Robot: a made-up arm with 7 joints. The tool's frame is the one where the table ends. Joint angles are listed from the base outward.
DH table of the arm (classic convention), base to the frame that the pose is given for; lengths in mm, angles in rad. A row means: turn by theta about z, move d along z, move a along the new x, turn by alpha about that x. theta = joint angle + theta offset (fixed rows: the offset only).
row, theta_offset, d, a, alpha
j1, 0, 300, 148, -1.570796
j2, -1.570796, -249, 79, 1.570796
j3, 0, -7, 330, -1.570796
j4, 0, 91, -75, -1.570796
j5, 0, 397, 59, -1.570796
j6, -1.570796, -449, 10, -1.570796
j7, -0.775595, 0, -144.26, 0
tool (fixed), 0.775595, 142, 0, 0
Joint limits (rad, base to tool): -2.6..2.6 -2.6..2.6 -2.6..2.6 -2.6..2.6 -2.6..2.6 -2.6..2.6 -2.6..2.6
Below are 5 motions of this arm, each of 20 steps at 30 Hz.
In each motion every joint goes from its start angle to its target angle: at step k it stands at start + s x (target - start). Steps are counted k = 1, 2, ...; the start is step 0. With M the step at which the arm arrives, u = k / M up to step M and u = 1 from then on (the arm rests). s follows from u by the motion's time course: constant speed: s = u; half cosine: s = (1 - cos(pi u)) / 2; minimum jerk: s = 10 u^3 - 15 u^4 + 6 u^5.
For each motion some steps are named. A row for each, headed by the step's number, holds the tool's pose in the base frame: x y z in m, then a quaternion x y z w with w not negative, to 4 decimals.
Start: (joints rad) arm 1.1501 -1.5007 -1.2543 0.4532 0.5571 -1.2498 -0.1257
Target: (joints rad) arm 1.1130 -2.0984 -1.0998 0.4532 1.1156 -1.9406 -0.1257
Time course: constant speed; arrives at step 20
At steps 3, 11, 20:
3: 0.2743 -0.6874 0.9334 -0.0761 0.1242 0.9795 0.1392
11: 0.2444 -0.7844 0.8113 -0.2331 0.0407 0.9687 0.0754
20: 0.2180 -0.8662 0.6421 -0.4167 -0.0642 0.9064 0.0252

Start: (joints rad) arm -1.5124 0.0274 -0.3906 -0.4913 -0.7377 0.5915 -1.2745
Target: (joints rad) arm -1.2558 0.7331 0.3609 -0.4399 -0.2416 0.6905 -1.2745
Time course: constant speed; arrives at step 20
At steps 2, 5, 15, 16, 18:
2: 0.3659 -0.6402 0.7940 -0.2542 -0.4174 -0.8644 0.1184
5: 0.4467 -0.6398 0.7116 -0.2538 -0.3870 -0.8685 0.1772
15: 0.6688 -0.5118 0.4191 -0.2309 -0.2691 -0.8559 0.3764
16: 0.6848 -0.4887 0.3907 -0.2270 -0.2558 -0.8523 0.3958
18: 0.7124 -0.4377 0.3358 -0.2184 -0.2284 -0.8436 0.4342

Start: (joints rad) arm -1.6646 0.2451 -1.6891 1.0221 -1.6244 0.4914 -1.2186
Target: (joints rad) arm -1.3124 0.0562 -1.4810 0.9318 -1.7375 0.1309 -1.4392
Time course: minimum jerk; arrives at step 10
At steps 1, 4, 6, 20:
1: 0.0777 0.0965 0.7685 0.1623 -0.1880 -0.7956 0.5527
4: 0.1197 0.1080 0.7110 0.0996 -0.1320 -0.7930 0.5864
6: 0.1606 0.1240 0.6328 0.0133 -0.0821 -0.7867 0.6116
20: 0.1876 0.1357 0.5582 -0.0685 -0.0548 -0.7794 0.6204

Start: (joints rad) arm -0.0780 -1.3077 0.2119 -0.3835 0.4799 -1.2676 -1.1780
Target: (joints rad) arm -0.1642 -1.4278 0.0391 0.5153 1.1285 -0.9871 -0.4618
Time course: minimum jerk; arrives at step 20
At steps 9, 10, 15, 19, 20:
9: -0.4251 0.3631 0.9816 0.1215 -0.0637 -0.2065 0.9688
10: -0.4289 0.3170 1.0029 0.1411 -0.0377 -0.1488 0.9780
15: -0.3883 0.0867 1.0711 0.2622 0.0548 0.0823 0.9599
19: -0.3631 0.0219 1.0774 0.3015 0.0721 0.1347 0.9411
20: -0.3628 0.0211 1.0775 0.3020 0.0723 0.1353 0.9409

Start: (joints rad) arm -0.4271 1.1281 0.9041 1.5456 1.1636 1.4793 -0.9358
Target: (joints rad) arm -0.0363 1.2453 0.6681 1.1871 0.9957 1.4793 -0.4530
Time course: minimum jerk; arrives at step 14
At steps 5, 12, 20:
5: 0.3184 -0.0784 -0.1997 -0.5552 0.1150 -0.6280 0.5330
12: 0.3606 0.1895 -0.1648 -0.4302 0.1929 -0.4266 0.7719
20: 0.3603 0.1973 -0.1627 -0.4260 0.1947 -0.4187 0.7780

